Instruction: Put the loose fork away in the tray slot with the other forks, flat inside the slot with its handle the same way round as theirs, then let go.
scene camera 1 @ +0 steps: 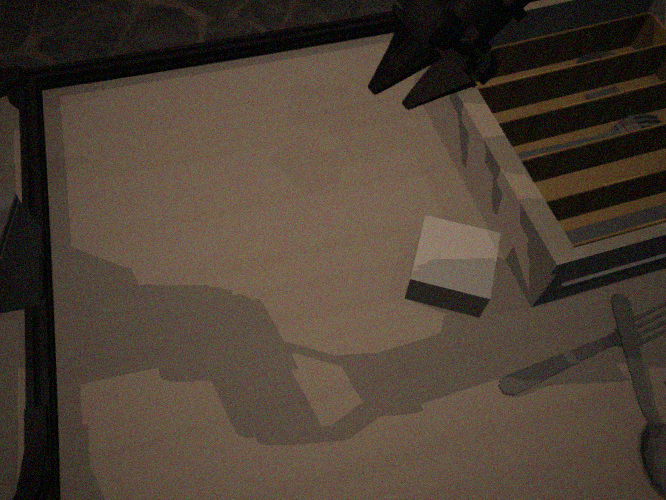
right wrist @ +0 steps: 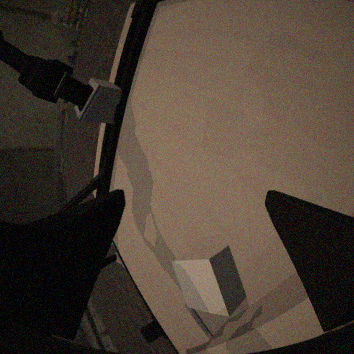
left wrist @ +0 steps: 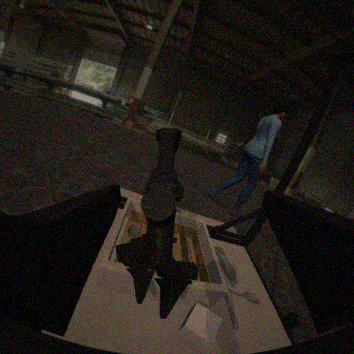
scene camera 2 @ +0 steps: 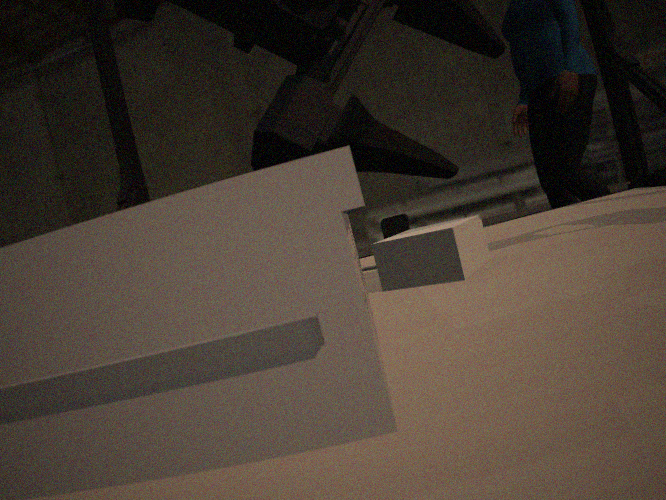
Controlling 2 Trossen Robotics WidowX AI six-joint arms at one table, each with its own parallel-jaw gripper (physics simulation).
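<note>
The loose grey fork (scene camera 1: 562,359) lies on the table with its handle toward the picture's left and its tines at the right edge, crossed by a spoon (scene camera 1: 633,357) (left wrist: 247,296). The tray (scene camera 1: 521,188) (scene camera 2: 188,242) (left wrist: 212,255) has wooden dividers; forks (scene camera 1: 634,123) lie in one slot, tines to the right, handles to the left. My right gripper (scene camera 1: 388,99) (scene camera 2: 478,113) (left wrist: 149,309) (right wrist: 196,197) is open and empty, above the area beside the tray's left wall in scene camera 1. My left gripper (left wrist: 193,194) is open and empty, well away from the tray.
A white block (scene camera 1: 457,252) (scene camera 2: 419,258) (left wrist: 201,320) (right wrist: 205,285) stands between the tray's corner and the fork's handle. A dark frame (scene camera 1: 40,242) runs along the table's edge. A person (scene camera 2: 554,53) (left wrist: 262,140) is in the background.
</note>
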